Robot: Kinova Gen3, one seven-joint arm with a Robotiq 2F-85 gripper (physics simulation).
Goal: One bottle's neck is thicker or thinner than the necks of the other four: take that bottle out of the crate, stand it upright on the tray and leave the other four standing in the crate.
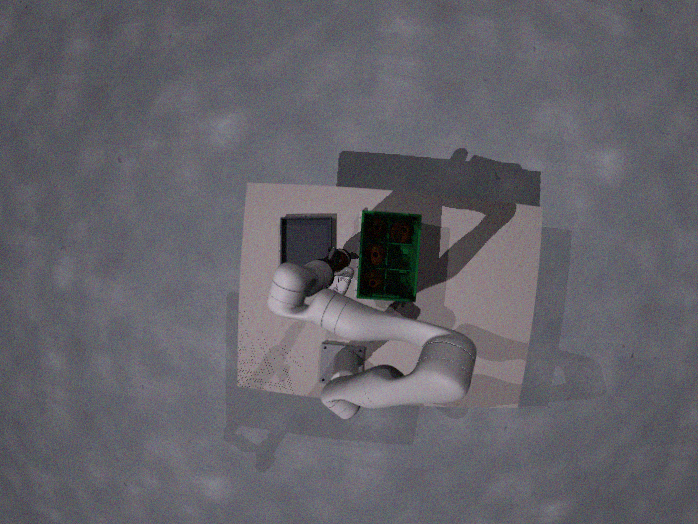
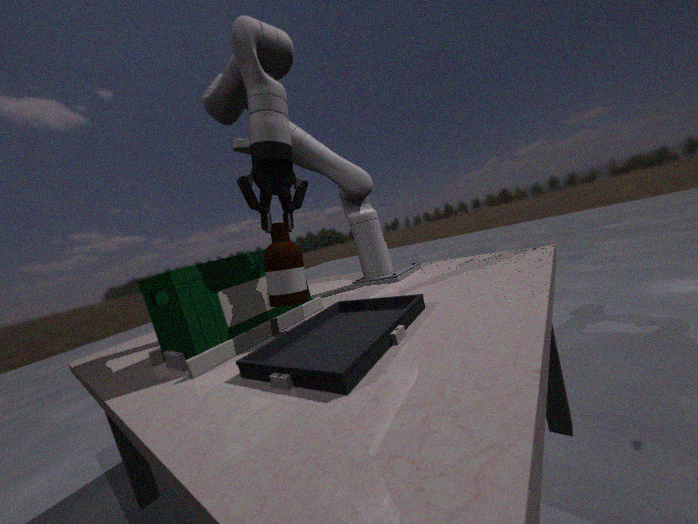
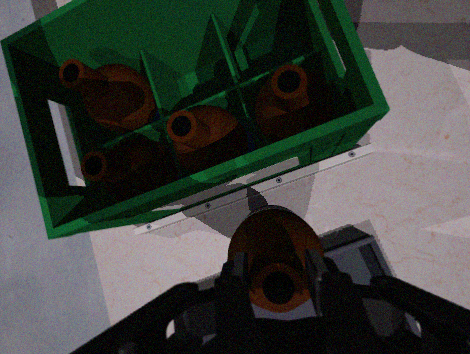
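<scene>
My gripper is shut on the neck of a brown bottle with a white label. The bottle hangs about upright, outside the crate, near the tray's crate-side edge, with its base above the table. The green crate holds several brown bottles, among them one at the far left, one in the middle and one at the right. The dark tray shows no bottle on it. The held neck's thickness is hard to compare.
A pale rail runs along the crate's tray side. Small grey clamps sit against the tray's outer walls. The arm's base plate is bolted to the pale table.
</scene>
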